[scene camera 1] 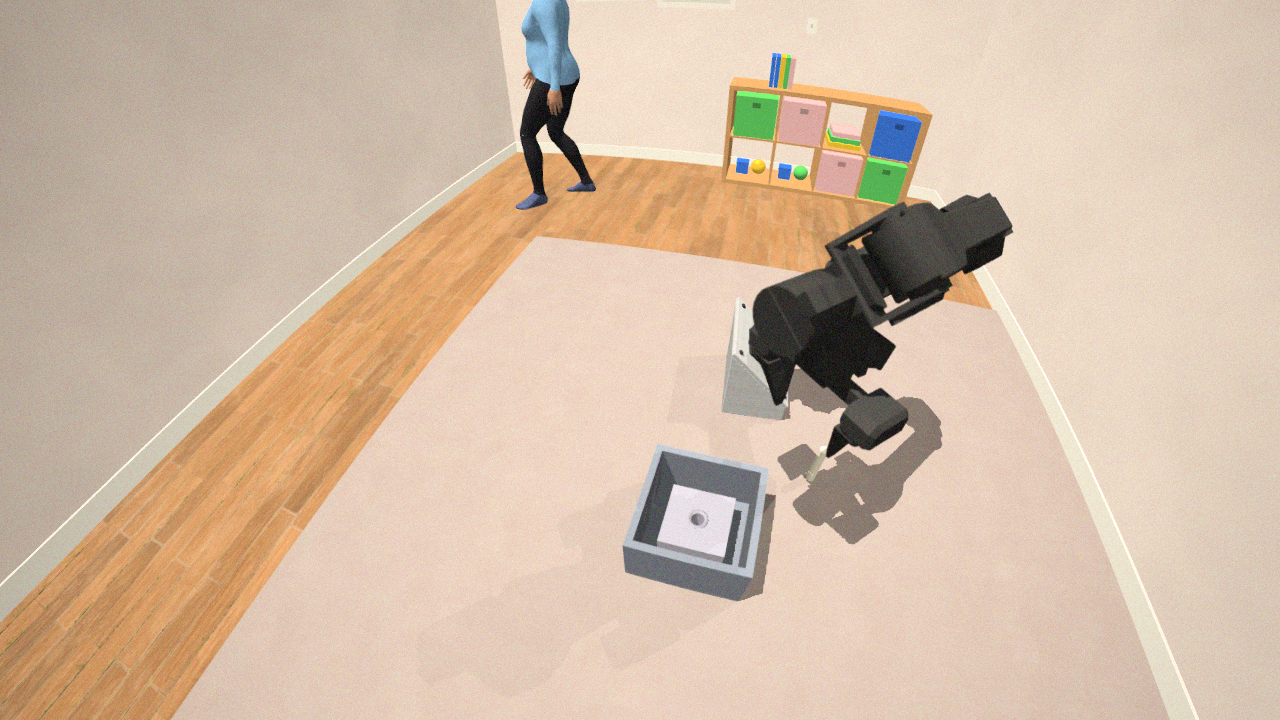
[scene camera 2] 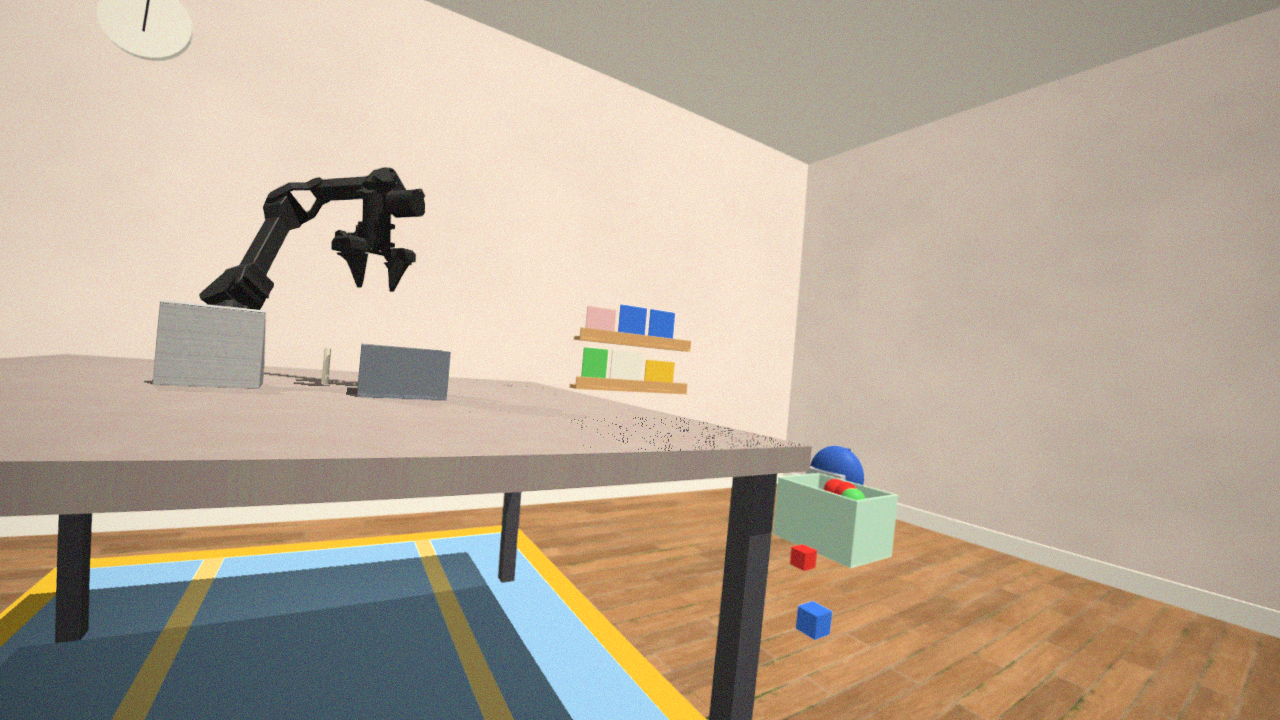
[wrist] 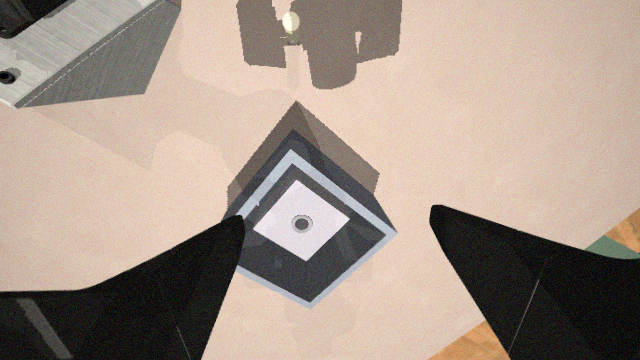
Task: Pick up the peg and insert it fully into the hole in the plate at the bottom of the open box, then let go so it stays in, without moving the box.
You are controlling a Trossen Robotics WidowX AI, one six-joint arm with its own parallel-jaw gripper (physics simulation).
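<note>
The pale peg stands upright on the table, between the arm's base and the box in scene camera 2. The open grey box stands near it. The white plate lies at the box's bottom, and its round hole looks empty. My black gripper is open and empty, fingers pointing down. It hangs well above the peg and the box's top. The peg is beyond the fingertips, at the wrist view's top edge.
The arm's grey base block stands on the table near the peg and box. Off the table are a shelf unit, a standing person and a green bin. The arm's shadow falls around the peg.
</note>
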